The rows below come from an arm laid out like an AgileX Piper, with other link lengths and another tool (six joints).
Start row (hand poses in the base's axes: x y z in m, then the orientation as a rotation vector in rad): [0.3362, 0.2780, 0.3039, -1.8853, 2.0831, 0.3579]
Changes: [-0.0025, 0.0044, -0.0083, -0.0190, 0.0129, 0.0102]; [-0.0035, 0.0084, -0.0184, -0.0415, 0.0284, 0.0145]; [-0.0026, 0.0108, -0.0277, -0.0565, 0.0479, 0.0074]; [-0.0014, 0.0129, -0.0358, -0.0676, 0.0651, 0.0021]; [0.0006, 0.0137, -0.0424, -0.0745, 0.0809, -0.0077]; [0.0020, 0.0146, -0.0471, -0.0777, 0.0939, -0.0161]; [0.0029, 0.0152, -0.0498, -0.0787, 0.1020, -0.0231]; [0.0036, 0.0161, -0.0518, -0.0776, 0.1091, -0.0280]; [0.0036, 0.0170, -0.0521, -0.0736, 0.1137, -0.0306]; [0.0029, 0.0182, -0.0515, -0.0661, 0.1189, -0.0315]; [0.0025, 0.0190, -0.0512, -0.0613, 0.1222, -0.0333]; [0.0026, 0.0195, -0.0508, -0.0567, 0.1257, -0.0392]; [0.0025, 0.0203, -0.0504, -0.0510, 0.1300, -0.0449]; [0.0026, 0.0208, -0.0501, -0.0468, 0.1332, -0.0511]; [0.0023, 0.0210, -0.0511, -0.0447, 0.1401, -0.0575]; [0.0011, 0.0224, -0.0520, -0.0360, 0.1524, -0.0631]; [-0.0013, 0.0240, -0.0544, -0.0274, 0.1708, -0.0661]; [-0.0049, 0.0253, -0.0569, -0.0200, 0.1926, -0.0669]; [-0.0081, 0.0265, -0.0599, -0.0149, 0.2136, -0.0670]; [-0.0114, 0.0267, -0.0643, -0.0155, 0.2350, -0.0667]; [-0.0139, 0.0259, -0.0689, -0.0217, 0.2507, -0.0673]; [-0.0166, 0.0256, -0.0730, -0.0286, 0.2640, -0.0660]
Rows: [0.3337, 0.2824, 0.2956, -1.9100, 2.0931, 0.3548]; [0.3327, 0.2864, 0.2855, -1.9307, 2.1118, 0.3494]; [0.3336, 0.2888, 0.2762, -1.9352, 2.1391, 0.3528]; [0.3348, 0.2909, 0.2681, -1.9388, 2.1612, 0.3582]; [0.3368, 0.2917, 0.2615, -1.9346, 2.1840, 0.3653]; [0.3382, 0.2926, 0.2568, -1.9291, 2.2017, 0.3736]; [0.3391, 0.2932, 0.2541, -1.9230, 2.2138, 0.3794]; [0.3398, 0.2941, 0.2521, -1.9180, 2.2221, 0.3867]; [0.3398, 0.2950, 0.2518, -1.9135, 2.2250, 0.3950]; [0.3391, 0.2962, 0.2524, -1.9091, 2.2248, 0.4078]; [0.3387, 0.2970, 0.2527, -1.9048, 2.2257, 0.4156]; [0.3388, 0.2975, 0.2531, -1.8959, 2.2304, 0.4225]; [0.3387, 0.2983, 0.2535, -1.8867, 2.2348, 0.4313]; [0.3388, 0.2988, 0.2538, -1.8776, 2.2398, 0.4373]; [0.3385, 0.2990, 0.2528, -1.8700, 2.2485, 0.4451]; [0.3373, 0.3004, 0.2519, -1.8602, 2.2559, 0.4654]; [0.3349, 0.3020, 0.2495, -1.8543, 2.2648, 0.4928]; [0.3313, 0.3033, 0.2470, -1.8519, 2.2746, 0.5232]; [0.3281, 0.3045, 0.2440, -1.8514, 2.2845, 0.5509]; [0.3248, 0.3047, 0.2396, -1.8545, 2.2977, 0.5736]; [0.3223, 0.3039, 0.2350, -1.8591, 2.3117, 0.5845]; [0.3196, 0.3036, 0.2309, -1.8661, 2.3230, 0.5926]
